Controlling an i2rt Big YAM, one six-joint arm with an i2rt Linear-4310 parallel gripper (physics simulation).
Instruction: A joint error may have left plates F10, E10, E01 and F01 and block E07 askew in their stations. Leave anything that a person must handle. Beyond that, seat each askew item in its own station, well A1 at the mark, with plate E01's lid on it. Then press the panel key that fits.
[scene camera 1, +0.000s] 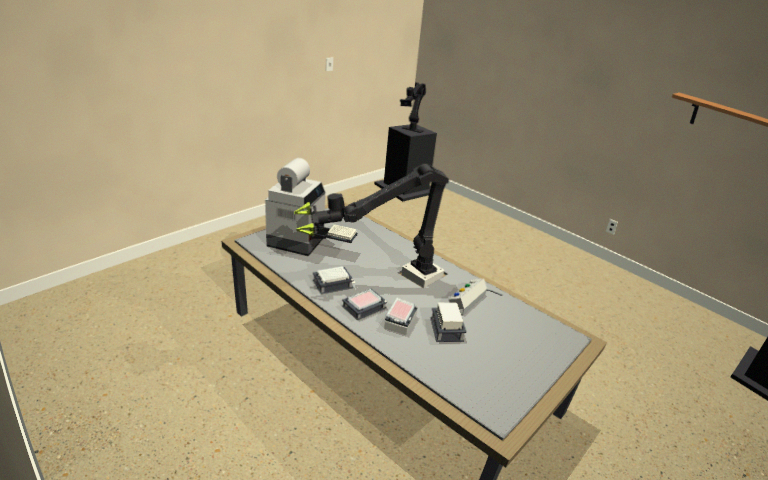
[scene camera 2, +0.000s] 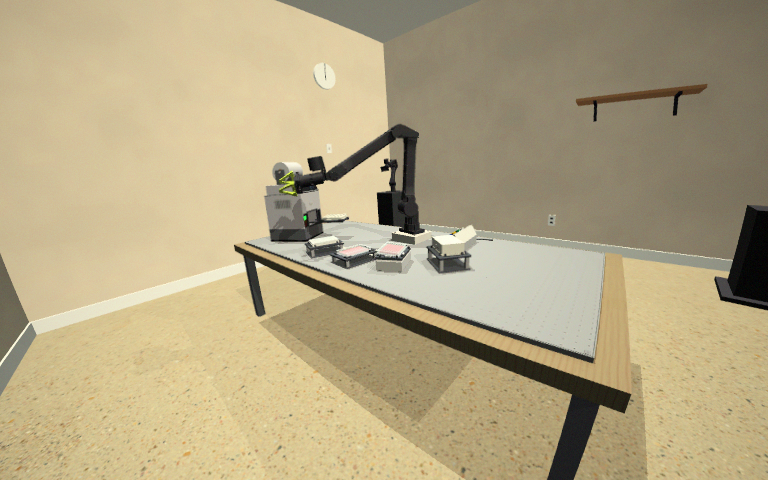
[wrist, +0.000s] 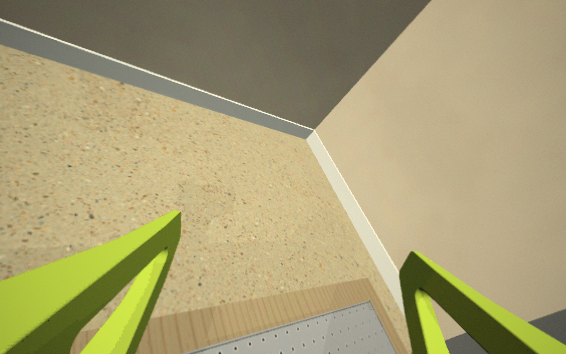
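My gripper (scene camera 1: 304, 219) (scene camera 2: 287, 183) (wrist: 295, 242) is open and empty, high in front of the grey machine. A pale plate (scene camera 1: 342, 232) (scene camera 2: 335, 217) sits beside the machine on a dark tray. A white-topped plate (scene camera 1: 333, 275) (scene camera 2: 324, 241) sits on a dark station. A pink plate (scene camera 1: 365, 299) (scene camera 2: 355, 250) sits on a low dark station, another pink plate (scene camera 1: 401, 310) (scene camera 2: 393, 249) on a pale-based one. A tall white block (scene camera 1: 450, 315) (scene camera 2: 448, 244) sits on a legged dark station. The key panel (scene camera 1: 471, 293) has coloured keys. Labels, A1 marks and small tilts are too small to read.
The grey machine (scene camera 1: 288, 217) (scene camera 2: 291, 213) with a white roll on top stands at the table's far left end. The arm's base (scene camera 1: 423, 273) (scene camera 2: 411, 236) stands near the back edge. A second arm stands on a black pedestal (scene camera 1: 410, 155) behind the table.
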